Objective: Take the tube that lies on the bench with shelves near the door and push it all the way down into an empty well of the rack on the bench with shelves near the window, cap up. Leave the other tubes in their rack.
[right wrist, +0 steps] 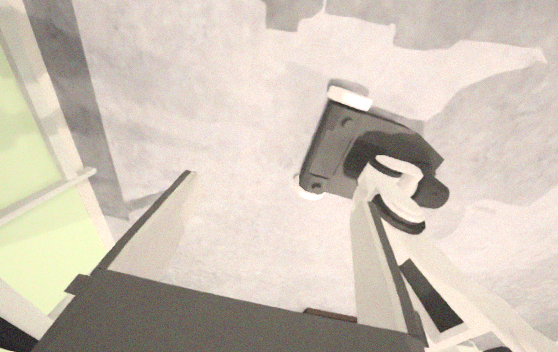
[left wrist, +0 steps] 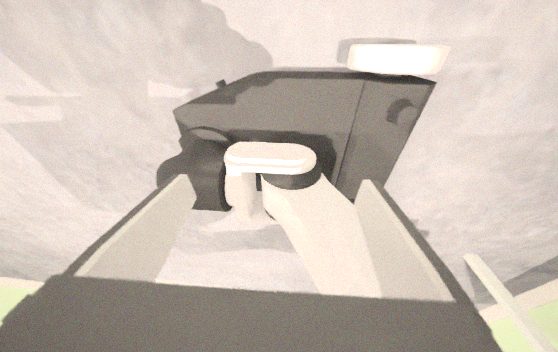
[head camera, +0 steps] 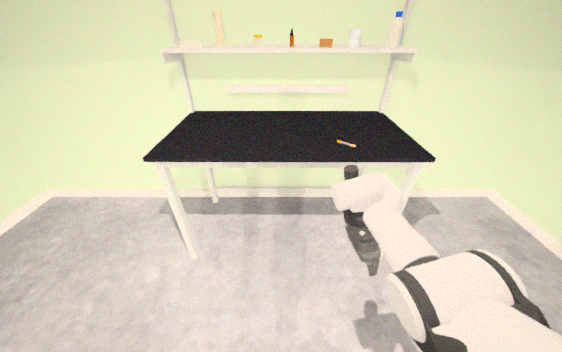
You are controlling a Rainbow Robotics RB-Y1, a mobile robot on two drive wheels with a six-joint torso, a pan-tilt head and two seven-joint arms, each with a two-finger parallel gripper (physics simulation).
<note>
In view: my left gripper (left wrist: pixel 272 188) and my right gripper (head camera: pixel 363 258).
My right gripper is seen too in the right wrist view (right wrist: pixel 276 194).
</note>
